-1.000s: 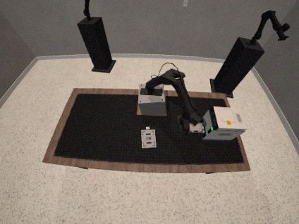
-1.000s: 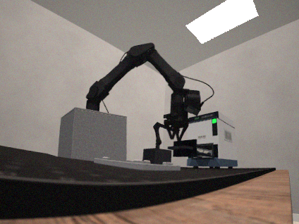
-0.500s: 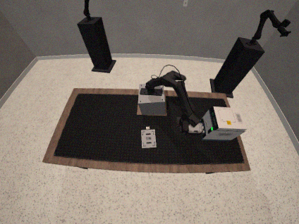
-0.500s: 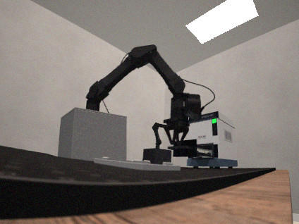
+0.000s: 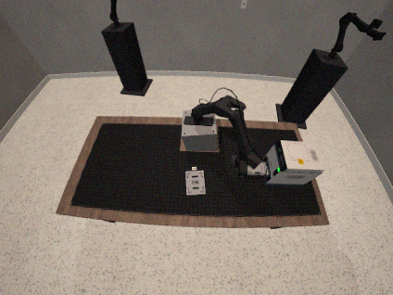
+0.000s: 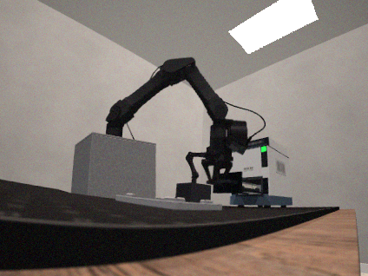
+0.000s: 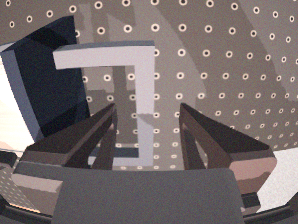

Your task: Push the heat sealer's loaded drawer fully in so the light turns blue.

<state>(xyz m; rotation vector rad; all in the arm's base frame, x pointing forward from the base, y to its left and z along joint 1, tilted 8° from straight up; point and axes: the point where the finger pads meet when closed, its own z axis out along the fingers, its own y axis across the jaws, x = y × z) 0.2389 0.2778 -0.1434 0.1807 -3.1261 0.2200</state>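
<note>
Now: the sealer drawer 1 cm behind my hand, 12 cm to the left of it and 1 cm below it.
</note>
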